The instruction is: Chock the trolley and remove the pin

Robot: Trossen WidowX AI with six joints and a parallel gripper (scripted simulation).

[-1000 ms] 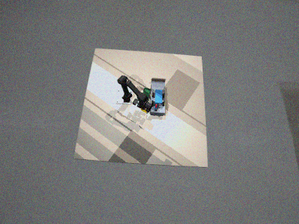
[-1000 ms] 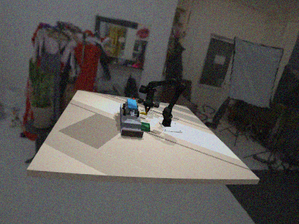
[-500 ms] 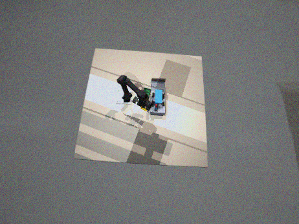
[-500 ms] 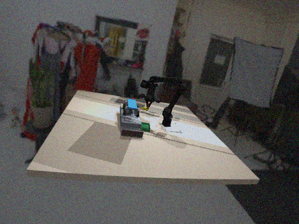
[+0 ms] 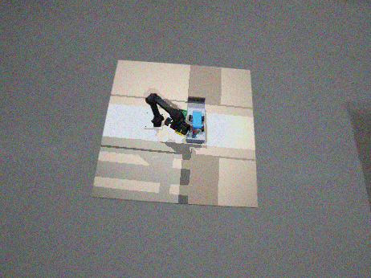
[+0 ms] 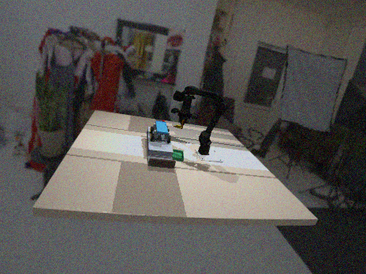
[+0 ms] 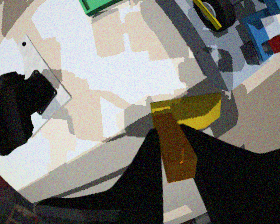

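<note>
Now: gripper tip 170 mm short of the blue trolley, 80 mm to the right of it and 40 mm above it. Round my gripper tip: yellow chock 20 mm ahead, 10 mm to the right, 10 mm below; then red-headed stop pin 140 mm ahead, 20 mm to the right, 20 mm below; then grey ramp 170 mm ahead, 80 mm to the left, 110 mm below.
</note>
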